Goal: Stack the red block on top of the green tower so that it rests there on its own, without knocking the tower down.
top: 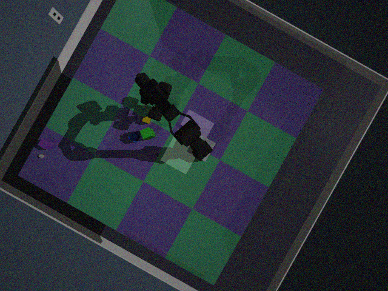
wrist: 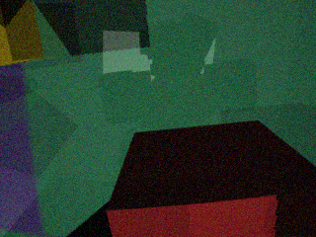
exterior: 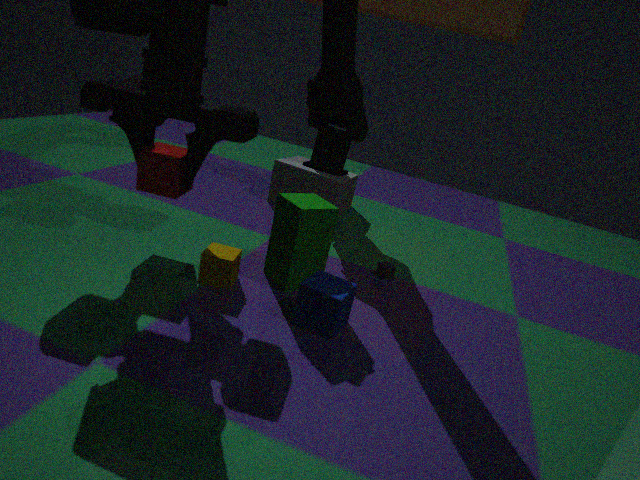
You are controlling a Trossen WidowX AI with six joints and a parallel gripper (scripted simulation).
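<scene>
Right now the blue block is 6 cm ahead of my gripper tip, 23 cm to the left of it and 4 cm below it. Also, from my gripper tip: red block (2 cm above); then small yellow block (5 cm ahead, 11 cm to the left, 5 cm below).
</scene>
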